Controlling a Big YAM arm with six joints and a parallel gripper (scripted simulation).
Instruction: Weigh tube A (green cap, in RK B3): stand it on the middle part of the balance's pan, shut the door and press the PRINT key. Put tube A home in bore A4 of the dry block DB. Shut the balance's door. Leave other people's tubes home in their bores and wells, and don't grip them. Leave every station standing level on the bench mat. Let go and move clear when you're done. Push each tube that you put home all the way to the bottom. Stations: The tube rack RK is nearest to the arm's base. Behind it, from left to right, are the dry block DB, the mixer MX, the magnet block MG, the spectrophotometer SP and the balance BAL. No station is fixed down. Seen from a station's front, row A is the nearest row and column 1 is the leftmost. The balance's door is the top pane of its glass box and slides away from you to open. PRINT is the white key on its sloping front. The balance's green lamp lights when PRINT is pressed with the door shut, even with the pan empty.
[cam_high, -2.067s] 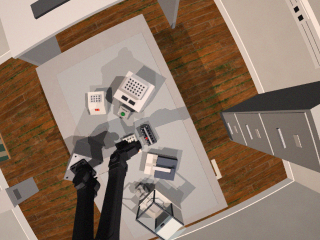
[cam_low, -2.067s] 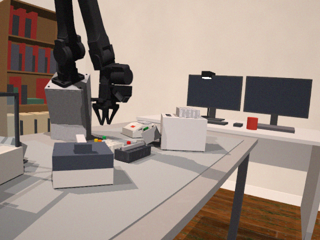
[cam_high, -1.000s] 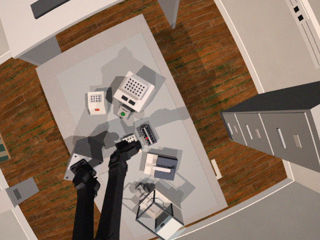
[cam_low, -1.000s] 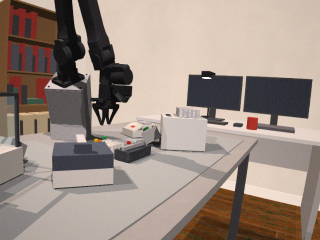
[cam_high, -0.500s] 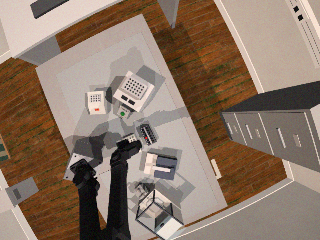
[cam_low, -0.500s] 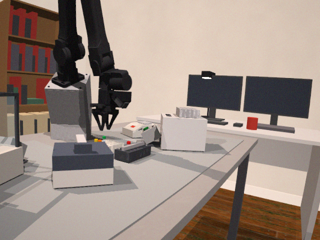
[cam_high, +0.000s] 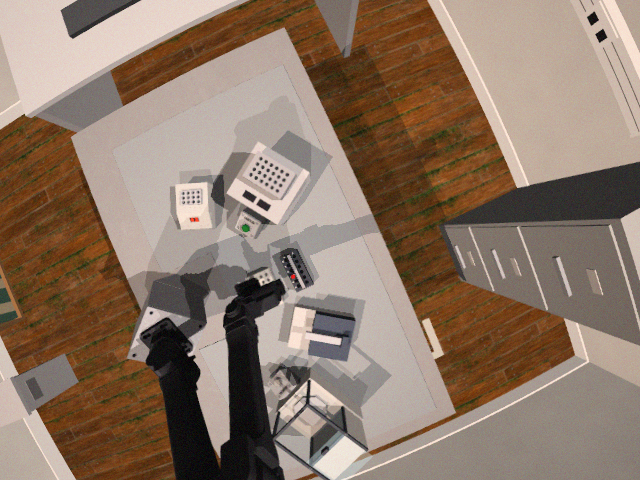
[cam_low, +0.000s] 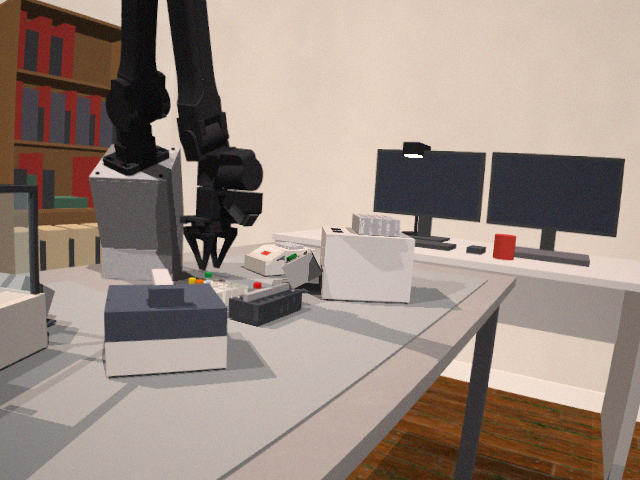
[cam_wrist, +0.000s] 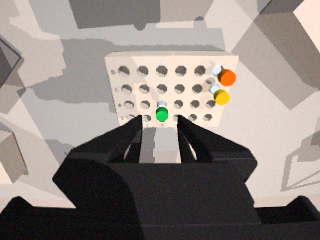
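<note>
My hand is 1 cm short of the tube rack, 1 cm to the left of it and 5 cm above it. From my hand the other things lie so: spectrophotometer 10 cm ahead, 23 cm to the right; black magnet block 14 cm ahead, 1 cm to the right, 5 cm below; white print key 12 cm behind, 30 cm to the right.
</note>
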